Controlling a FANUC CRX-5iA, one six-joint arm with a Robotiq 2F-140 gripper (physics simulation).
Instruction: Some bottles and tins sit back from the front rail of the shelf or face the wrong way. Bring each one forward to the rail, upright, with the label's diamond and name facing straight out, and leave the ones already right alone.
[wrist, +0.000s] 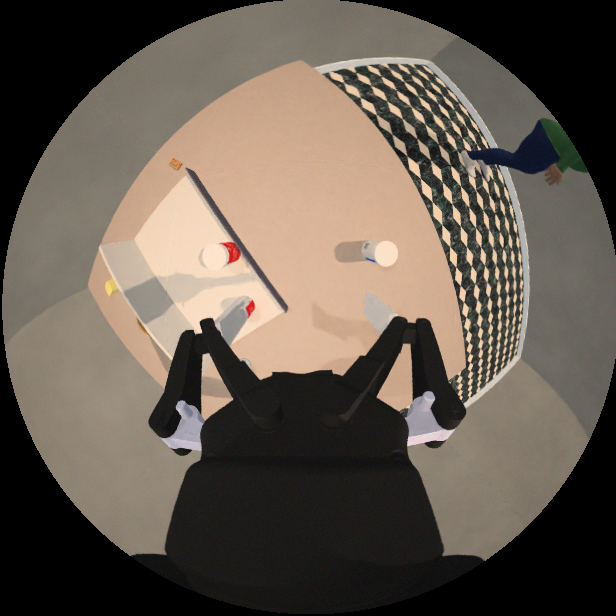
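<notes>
I look down from high above a tan table (298, 189). A pale shelf board (189, 241) with a dark front rail (235, 238) lies at the left. A white bottle with a red label (220, 255) stands on the board near the rail. A second grey container with a red patch (238, 314) sits on the board near its corner, partly behind my left finger. A white bottle with a blue mark (376, 252) stands on the table away from the shelf. A grey container (378, 313) is by my right finger. My gripper (310, 330) is open and empty, well above them all.
A grey back panel (135, 281) edges the shelf, with a yellow item (110, 287) behind it. A small brown block (175, 164) lies near the shelf's far end. A checkered floor strip (459, 189) runs along the table's right side. A person's figure (537, 152) is at the upper right.
</notes>
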